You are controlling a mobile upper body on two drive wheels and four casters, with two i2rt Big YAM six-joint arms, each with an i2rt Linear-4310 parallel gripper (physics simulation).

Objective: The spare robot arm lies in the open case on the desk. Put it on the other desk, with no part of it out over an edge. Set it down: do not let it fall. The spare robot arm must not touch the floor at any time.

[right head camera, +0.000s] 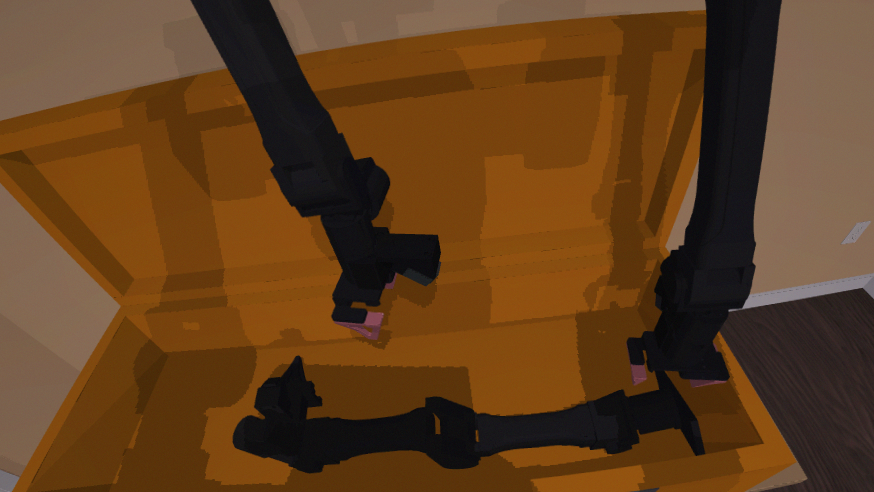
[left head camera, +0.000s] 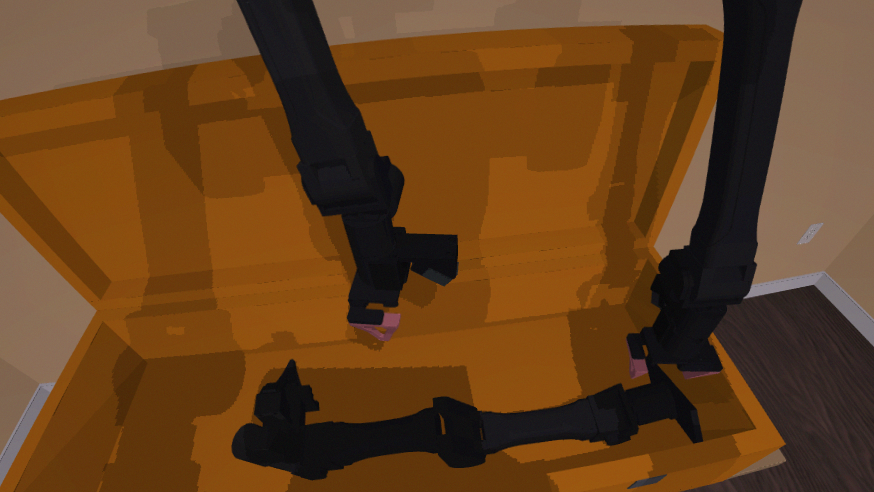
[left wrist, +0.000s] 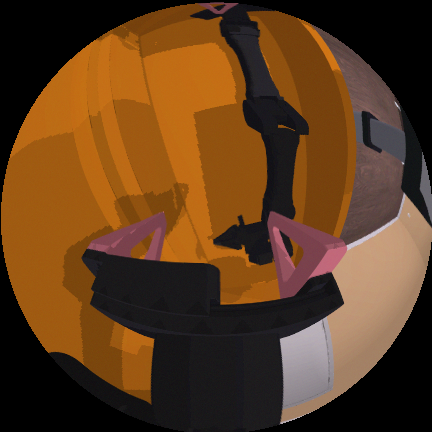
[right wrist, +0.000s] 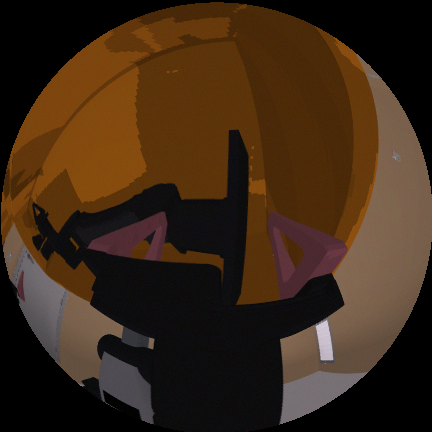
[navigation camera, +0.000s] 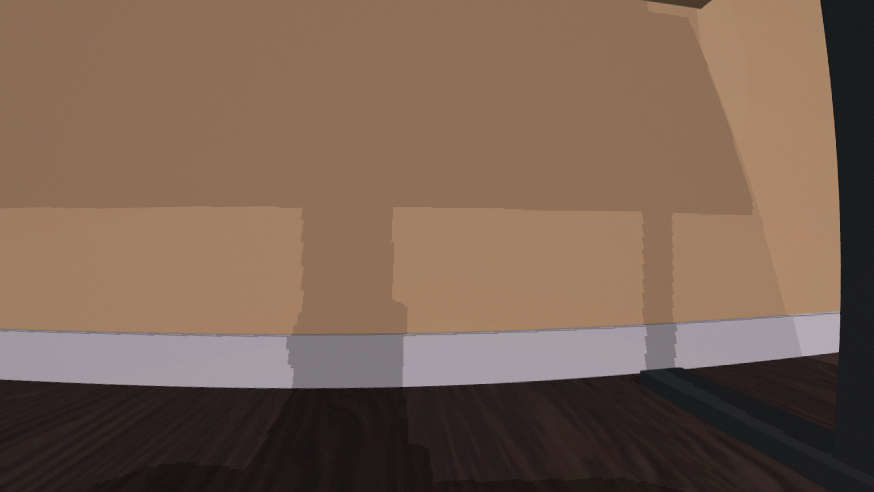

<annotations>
orange case: right head camera; left head camera; left wrist 155, 123; right wrist 155, 108; not seen in the navigation camera view (out of frame)
same spot on orange case: (right head camera: 551, 158) = (left head camera: 553, 160)
</annotations>
